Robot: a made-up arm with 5 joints.
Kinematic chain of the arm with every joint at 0, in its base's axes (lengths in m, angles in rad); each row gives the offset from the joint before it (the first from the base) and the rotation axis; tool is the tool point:
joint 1: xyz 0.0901 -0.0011 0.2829 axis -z
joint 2: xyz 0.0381 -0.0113 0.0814 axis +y
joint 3: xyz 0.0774 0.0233 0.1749 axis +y
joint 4: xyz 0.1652 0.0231 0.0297 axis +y
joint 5: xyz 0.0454 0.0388 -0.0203 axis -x
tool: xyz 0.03 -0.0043 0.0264
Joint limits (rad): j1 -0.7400..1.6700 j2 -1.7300..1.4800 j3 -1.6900..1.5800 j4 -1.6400..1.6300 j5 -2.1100..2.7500
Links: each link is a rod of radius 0.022 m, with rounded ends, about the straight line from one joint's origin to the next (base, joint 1, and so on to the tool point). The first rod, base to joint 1, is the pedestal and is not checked.
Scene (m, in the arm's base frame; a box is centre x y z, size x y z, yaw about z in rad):
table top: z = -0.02
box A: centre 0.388 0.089 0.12 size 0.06 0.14 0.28 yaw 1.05
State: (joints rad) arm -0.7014 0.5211 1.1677 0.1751 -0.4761
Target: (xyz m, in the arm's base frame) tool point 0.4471 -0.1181 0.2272
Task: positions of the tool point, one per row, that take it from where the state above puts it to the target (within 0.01 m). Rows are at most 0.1 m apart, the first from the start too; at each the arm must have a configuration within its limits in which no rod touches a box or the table.
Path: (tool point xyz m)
1: 0.2273 0.1338 0.2196
2: 0.2545 0.0990 0.2024
3: 0.2714 0.0590 0.1862
4: 0.2772 0.0171 0.1709
5: 0.3262 -0.0104 0.1680
6: 0.3726 -0.0430 0.1768
7: 0.4137 -0.0795 0.1968
8: 0.4471 -0.1181 0.2272

